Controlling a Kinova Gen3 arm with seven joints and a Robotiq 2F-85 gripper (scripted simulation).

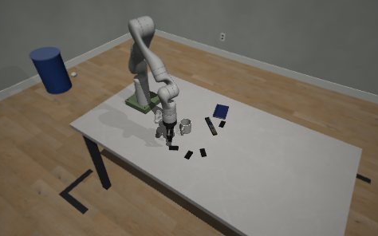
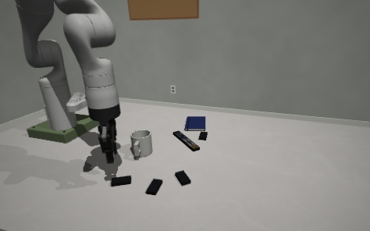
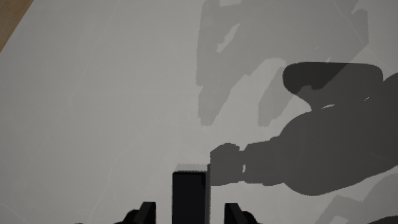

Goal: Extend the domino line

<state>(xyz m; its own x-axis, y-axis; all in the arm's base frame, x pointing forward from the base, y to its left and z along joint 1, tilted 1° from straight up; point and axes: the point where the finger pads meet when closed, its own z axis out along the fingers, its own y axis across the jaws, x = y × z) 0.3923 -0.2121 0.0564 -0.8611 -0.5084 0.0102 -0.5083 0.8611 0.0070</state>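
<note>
Right now my hand is 90 mm above the domino, 10 mm to the right of it and 10 mm short of it. From my hand the other things lie so: blue book 460 mm to the left, 90 mm below, 90 mm ahead; white mug 170 mm to the left, 70 mm below, 10 mm behind.
</note>
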